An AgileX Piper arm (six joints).
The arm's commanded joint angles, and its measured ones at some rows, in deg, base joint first. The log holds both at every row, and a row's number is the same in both.
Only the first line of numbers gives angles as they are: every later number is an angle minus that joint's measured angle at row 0.
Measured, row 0:
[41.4 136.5 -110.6 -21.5 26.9 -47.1]
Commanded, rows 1 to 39:
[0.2 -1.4 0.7 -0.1 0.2 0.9]
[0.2 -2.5 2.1 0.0 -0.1 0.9]
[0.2 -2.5 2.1 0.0 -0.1 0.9]
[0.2 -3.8 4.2 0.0 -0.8 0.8]
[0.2 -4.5 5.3 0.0 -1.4 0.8]
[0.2 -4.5 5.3 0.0 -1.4 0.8]
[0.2 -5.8 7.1 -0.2 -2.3 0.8]
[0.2 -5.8 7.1 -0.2 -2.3 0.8]
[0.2 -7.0 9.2 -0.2 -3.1 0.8]
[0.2 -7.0 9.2 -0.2 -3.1 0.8]
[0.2 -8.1 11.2 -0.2 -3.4 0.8]
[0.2 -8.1 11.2 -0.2 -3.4 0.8]
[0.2 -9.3 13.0 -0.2 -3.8 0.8]
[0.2 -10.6 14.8 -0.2 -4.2 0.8]
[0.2 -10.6 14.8 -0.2 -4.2 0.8]
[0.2 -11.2 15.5 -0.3 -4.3 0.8]
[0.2 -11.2 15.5 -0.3 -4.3 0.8]
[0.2 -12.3 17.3 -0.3 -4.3 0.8]
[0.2 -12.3 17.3 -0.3 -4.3 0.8]
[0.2 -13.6 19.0 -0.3 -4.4 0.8]
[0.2 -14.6 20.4 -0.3 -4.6 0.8]
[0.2 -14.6 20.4 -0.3 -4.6 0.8]
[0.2 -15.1 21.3 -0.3 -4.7 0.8]
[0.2 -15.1 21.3 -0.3 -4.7 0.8]
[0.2 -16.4 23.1 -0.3 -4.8 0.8]
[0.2 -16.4 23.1 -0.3 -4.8 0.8]
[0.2 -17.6 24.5 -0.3 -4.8 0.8]
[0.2 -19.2 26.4 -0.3 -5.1 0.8]
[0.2 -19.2 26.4 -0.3 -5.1 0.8]
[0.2 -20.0 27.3 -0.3 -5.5 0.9]
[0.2 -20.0 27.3 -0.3 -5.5 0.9]
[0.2 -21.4 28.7 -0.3 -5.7 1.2]
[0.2 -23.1 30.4 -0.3 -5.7 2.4]
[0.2 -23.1 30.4 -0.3 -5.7 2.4]
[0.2 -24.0 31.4 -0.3 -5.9 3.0]
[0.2 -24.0 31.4 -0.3 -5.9 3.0]
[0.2 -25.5 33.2 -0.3 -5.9 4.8]
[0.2 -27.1 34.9 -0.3 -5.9 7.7]
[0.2 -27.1 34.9 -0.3 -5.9 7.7]
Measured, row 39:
[0.1 -24.7 32.6 0.0 -5.2 3.8]
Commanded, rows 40 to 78:
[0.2 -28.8 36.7 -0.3 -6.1 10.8]
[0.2 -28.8 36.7 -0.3 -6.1 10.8]
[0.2 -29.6 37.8 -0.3 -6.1 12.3]
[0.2 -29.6 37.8 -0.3 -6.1 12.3]
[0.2 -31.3 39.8 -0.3 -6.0 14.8]
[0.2 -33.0 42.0 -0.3 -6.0 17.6]
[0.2 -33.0 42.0 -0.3 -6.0 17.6]
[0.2 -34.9 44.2 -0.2 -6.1 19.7]
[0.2 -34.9 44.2 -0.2 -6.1 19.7]
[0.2 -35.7 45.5 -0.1 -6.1 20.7]
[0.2 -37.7 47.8 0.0 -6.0 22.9]
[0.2 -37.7 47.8 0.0 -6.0 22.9]
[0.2 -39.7 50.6 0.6 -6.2 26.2]
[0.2 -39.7 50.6 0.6 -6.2 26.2]
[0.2 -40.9 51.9 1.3 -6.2 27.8]
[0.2 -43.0 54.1 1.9 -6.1 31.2]
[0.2 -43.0 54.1 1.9 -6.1 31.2]
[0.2 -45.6 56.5 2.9 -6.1 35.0]
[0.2 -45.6 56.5 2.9 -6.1 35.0]
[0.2 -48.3 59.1 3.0 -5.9 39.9]
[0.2 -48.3 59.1 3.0 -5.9 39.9]
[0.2 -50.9 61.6 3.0 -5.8 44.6]
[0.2 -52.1 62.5 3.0 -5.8 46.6]
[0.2 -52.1 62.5 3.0 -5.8 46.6]
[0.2 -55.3 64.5 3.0 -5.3 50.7]
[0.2 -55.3 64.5 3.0 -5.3 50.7]
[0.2 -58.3 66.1 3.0 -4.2 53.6]
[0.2 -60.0 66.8 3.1 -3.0 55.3]
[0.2 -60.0 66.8 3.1 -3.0 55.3]
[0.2 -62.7 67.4 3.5 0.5 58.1]
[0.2 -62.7 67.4 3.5 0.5 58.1]
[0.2 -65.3 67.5 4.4 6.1 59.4]
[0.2 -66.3 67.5 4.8 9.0 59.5]
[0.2 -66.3 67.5 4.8 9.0 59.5]
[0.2 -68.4 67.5 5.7 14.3 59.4]
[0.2 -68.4 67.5 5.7 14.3 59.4]
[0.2 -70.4 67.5 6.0 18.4 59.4]
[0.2 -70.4 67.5 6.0 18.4 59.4]
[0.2 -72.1 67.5 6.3 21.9 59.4]
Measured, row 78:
[0.1 -69.7 67.2 5.6 16.1 58.7]
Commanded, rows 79 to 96:
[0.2 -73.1 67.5 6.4 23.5 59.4]
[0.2 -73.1 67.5 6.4 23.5 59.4]
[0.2 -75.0 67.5 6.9 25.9 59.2]
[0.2 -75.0 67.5 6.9 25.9 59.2]
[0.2 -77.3 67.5 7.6 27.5 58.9]
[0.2 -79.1 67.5 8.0 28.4 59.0]
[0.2 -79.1 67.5 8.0 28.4 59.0]
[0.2 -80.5 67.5 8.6 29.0 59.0]
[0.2 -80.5 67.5 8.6 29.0 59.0]
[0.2 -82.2 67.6 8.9 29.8 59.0]
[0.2 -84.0 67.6 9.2 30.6 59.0]
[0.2 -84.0 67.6 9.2 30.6 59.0]
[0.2 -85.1 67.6 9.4 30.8 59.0]
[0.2 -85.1 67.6 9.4 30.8 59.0]
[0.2 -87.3 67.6 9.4 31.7 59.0]
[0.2 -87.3 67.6 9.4 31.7 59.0]
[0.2 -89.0 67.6 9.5 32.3 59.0]
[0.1 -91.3 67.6 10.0 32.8 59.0]
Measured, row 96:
[0.1 -88.7 67.2 9.2 31.8 58.7]
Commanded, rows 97 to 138:
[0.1 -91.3 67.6 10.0 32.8 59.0]
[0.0 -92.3 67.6 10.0 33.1 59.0]
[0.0 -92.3 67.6 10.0 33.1 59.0]
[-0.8 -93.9 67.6 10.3 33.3 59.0]
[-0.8 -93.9 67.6 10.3 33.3 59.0]
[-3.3 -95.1 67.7 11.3 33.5 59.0]
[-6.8 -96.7 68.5 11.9 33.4 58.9]
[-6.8 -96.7 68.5 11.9 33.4 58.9]
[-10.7 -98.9 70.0 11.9 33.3 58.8]
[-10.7 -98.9 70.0 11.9 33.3 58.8]
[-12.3 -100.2 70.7 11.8 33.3 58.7]
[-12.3 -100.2 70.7 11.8 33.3 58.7]
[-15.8 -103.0 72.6 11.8 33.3 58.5]
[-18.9 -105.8 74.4 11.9 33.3 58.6]
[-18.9 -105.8 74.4 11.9 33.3 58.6]
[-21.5 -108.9 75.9 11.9 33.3 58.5]
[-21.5 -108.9 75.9 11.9 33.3 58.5]
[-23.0 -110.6 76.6 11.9 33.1 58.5]
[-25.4 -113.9 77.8 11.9 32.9 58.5]
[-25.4 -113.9 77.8 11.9 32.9 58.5]
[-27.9 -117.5 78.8 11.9 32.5 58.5]
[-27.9 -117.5 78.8 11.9 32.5 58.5]
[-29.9 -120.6 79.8 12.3 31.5 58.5]
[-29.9 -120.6 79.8 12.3 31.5 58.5]
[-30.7 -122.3 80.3 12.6 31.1 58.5]
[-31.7 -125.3 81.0 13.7 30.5 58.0]
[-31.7 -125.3 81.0 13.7 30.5 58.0]
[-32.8 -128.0 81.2 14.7 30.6 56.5]
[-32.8 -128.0 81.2 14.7 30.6 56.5]
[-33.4 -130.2 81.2 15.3 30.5 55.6]
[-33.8 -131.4 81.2 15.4 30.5 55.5]
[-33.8 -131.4 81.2 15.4 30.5 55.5]
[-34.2 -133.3 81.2 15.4 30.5 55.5]
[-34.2 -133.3 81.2 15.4 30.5 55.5]
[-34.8 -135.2 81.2 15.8 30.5 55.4]
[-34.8 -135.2 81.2 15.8 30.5 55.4]
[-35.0 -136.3 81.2 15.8 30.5 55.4]
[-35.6 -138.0 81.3 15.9 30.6 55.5]
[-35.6 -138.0 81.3 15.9 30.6 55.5]
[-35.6 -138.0 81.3 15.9 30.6 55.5]
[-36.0 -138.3 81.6 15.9 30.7 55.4]
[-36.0 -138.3 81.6 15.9 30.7 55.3]
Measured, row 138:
[-35.6 -136.7 81.3 15.7 31.4 56.2]
